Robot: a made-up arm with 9 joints. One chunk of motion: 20 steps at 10 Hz.
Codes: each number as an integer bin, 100 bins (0 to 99) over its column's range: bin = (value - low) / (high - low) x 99, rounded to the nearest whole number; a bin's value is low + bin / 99 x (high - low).
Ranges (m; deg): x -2.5..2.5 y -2.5..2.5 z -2.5..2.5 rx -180..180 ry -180..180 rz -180..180
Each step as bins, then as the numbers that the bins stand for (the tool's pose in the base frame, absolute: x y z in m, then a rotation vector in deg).
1 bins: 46 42 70 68 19 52
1 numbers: -0.1768 -0.3788 1.0354 67.27 -110.91 9.09
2 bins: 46 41 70 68 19 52
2 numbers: -0.1768 -0.4293 1.0354 67.27 -110.91 9.09
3 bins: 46 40 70 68 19 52
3 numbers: -0.1768 -0.4798 1.0354 67.27 -110.91 9.09
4 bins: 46 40 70 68 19 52
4 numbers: -0.1768 -0.4798 1.0354 67.27 -110.91 9.09
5 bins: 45 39 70 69 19 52
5 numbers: -0.2273 -0.5303 1.0354 70.91 -110.91 9.09
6 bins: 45 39 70 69 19 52
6 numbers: -0.2273 -0.5303 1.0354 70.91 -110.91 9.09
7 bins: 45 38 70 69 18 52
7 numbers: -0.2273 -0.5808 1.0354 70.91 -114.55 9.09
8 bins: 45 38 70 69 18 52
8 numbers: -0.2273 -0.5808 1.0354 70.91 -114.55 9.09
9 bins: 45 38 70 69 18 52
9 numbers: -0.2273 -0.5808 1.0354 70.91 -114.55 9.09
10 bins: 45 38 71 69 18 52
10 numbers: -0.2273 -0.5808 1.0859 70.91 -114.55 9.09
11 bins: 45 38 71 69 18 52
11 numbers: -0.2273 -0.5808 1.0859 70.91 -114.55 9.09
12 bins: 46 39 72 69 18 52
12 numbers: -0.1768 -0.5303 1.1364 70.91 -114.55 9.09
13 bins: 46 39 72 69 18 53
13 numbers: -0.1768 -0.5303 1.1364 70.91 -114.55 12.73
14 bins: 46 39 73 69 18 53
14 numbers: -0.1768 -0.5303 1.1869 70.91 -114.55 12.73
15 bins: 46 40 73 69 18 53
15 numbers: -0.1768 -0.4798 1.1869 70.91 -114.55 12.73
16 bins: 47 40 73 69 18 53
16 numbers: -0.1263 -0.4798 1.1869 70.91 -114.55 12.73
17 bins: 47 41 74 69 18 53
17 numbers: -0.1263 -0.4293 1.2374 70.91 -114.55 12.73
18 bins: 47 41 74 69 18 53
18 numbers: -0.1263 -0.4293 1.2374 70.91 -114.55 12.73
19 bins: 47 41 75 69 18 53
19 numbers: -0.1263 -0.4293 1.2879 70.91 -114.55 12.73
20 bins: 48 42 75 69 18 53
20 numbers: -0.0758 -0.3788 1.2879 70.91 -114.55 12.73
